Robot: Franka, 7 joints.
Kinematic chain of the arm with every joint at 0, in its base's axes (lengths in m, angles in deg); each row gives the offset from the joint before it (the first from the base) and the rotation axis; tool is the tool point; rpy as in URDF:
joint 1: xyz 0 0 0.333 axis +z
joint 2: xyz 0 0 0 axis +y
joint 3: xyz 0 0 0.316 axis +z
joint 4: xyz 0.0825 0 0 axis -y
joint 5: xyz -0.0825 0 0.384 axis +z
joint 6: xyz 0 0 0 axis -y
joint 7: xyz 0.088 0 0 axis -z
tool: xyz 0 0 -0.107 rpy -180 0 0
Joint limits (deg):
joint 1: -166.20..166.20
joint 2: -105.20..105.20
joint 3: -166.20..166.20
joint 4: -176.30..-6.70
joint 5: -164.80..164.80
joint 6: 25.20..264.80
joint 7: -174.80..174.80
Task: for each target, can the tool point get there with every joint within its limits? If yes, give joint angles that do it. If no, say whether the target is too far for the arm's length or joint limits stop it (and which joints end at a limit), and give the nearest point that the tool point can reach.
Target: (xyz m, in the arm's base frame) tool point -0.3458 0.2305 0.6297
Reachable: yes | joints 49.75 -46.07 57.27 -96.35 31.14 44.24 97.88
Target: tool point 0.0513 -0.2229 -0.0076
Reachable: yes | joints -13.65 57.64 -39.26 -152.39 -86.79 165.58 141.76
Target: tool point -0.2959 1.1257 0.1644
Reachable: no: too far | nearest point -0.2158 0.8211 0.2100 | short by 0.318 m
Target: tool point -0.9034 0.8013 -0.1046
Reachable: no: too far | nearest point -0.6034 0.5352 0.0407 | short by 0.427 m
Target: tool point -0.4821 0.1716 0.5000
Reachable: yes | joints -121.93 82.40 -109.52 -110.77 13.81 92.41 62.84
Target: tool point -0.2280 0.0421 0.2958
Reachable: yes | joints 116.17 3.96 61.10 -148.76 -13.92 45.05 -61.82
